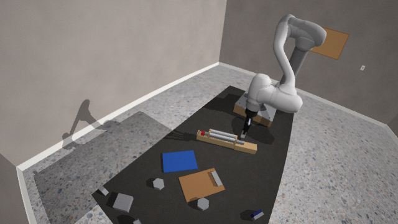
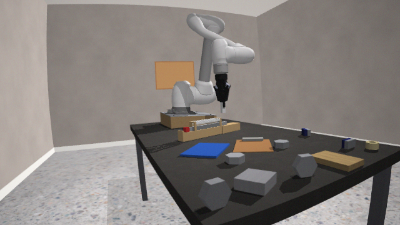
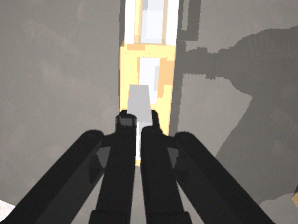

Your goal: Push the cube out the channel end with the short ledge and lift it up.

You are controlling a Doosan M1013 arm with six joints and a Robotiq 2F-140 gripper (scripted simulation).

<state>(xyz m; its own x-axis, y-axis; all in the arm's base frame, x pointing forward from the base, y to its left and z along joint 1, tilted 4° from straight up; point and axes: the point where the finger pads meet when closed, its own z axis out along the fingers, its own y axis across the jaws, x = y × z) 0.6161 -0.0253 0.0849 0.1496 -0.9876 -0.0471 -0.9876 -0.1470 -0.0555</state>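
The red cube is 4 cm ahead of my hand, 27 cm to the right of it and 10 cm below it. From my hand the other things lie so: light grey stick 4 cm to the right, 10 cm below; channel 1 cm ahead, 13 cm to the right, 10 cm below; grey bar 2 cm ahead, 19 cm to the right, 10 cm below.
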